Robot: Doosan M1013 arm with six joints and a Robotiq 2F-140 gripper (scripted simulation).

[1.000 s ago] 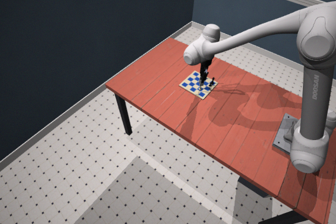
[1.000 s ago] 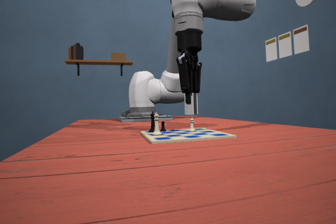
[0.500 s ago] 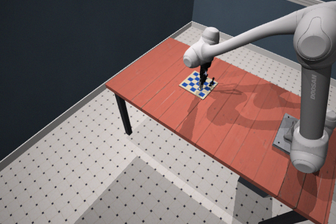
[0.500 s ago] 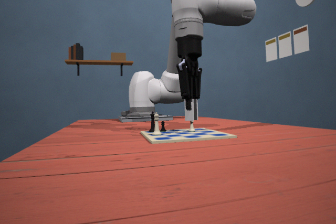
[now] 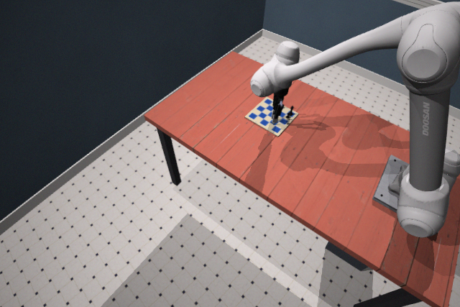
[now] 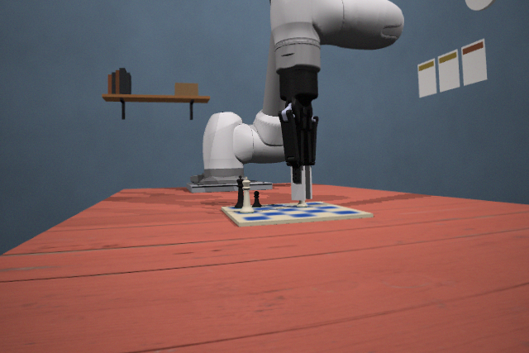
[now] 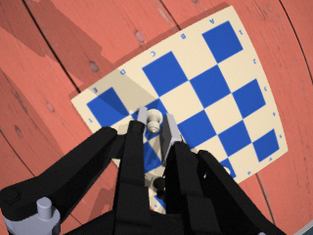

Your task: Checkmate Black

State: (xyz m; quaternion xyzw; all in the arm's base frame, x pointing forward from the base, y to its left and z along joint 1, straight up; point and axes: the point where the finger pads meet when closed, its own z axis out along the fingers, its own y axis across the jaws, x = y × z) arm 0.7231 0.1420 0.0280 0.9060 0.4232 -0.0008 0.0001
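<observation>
Now: hand 5 cm above the chessboard, 4 cm to the left of it and 4 cm short of it. From my hand the other things lie so: black pawn (9 cm to the right, 3 cm below, 3 cm behind); then black king (12 cm to the right, 2 cm below, 2 cm behind); then tall white piece (11 cm to the right, 5 cm ahead, 2 cm below).
</observation>
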